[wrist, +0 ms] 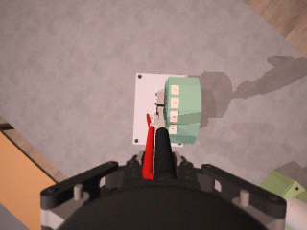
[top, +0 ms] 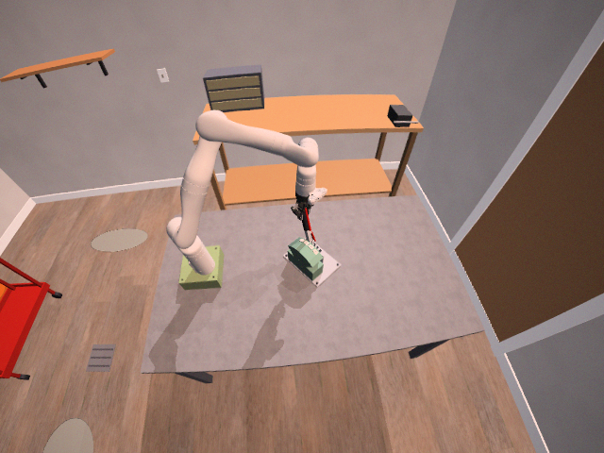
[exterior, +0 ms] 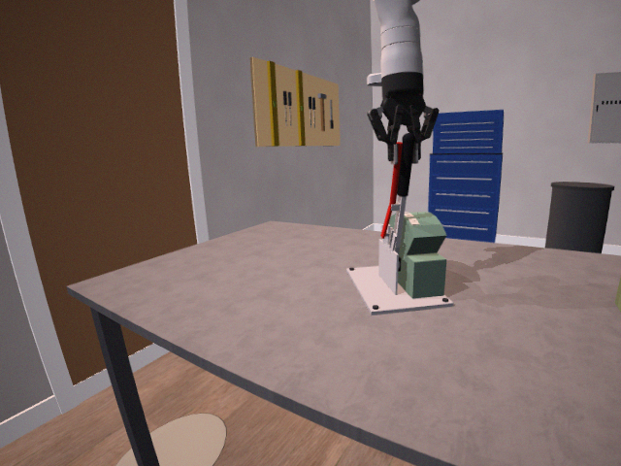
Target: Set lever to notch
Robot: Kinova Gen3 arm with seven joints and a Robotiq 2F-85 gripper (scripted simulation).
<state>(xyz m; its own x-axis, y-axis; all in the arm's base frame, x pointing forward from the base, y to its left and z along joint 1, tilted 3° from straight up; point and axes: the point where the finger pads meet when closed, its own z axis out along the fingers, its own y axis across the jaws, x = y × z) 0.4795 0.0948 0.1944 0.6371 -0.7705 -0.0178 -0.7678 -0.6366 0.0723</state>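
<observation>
The red bar lies 3 cm ahead of my hand, 1 cm to the right of it and 10 cm below it. Round my hand: green lever unit (4 cm ahead, 6 cm to the right, 21 cm below).
</observation>
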